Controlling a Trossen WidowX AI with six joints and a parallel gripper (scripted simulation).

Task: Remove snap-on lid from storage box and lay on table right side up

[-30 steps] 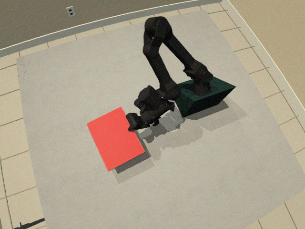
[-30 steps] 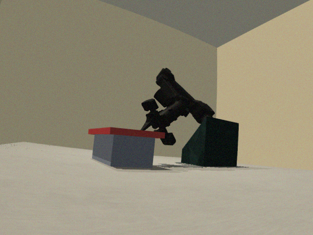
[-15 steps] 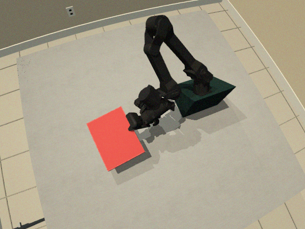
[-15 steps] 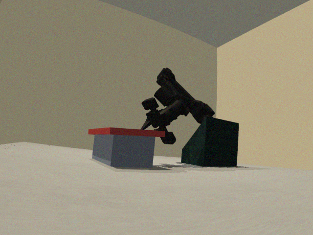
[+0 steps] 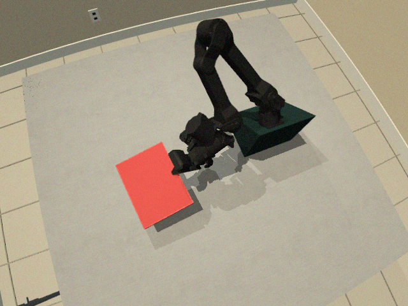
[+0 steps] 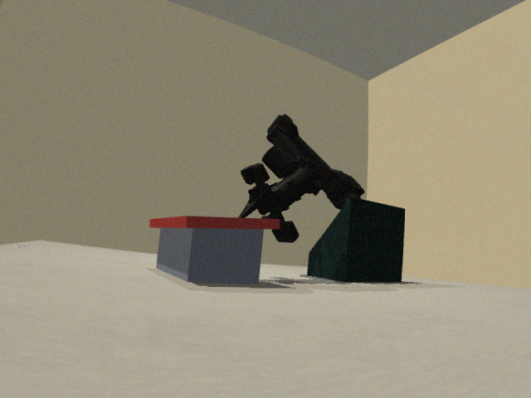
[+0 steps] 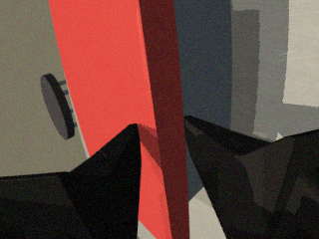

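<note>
My gripper tip is now 80 mm short of the red lid and 10 mm to the right of it. Also, from my gripper tip: grey-blue storage box: 80 mm ahead, 10 mm to the left, 60 mm below.
</note>
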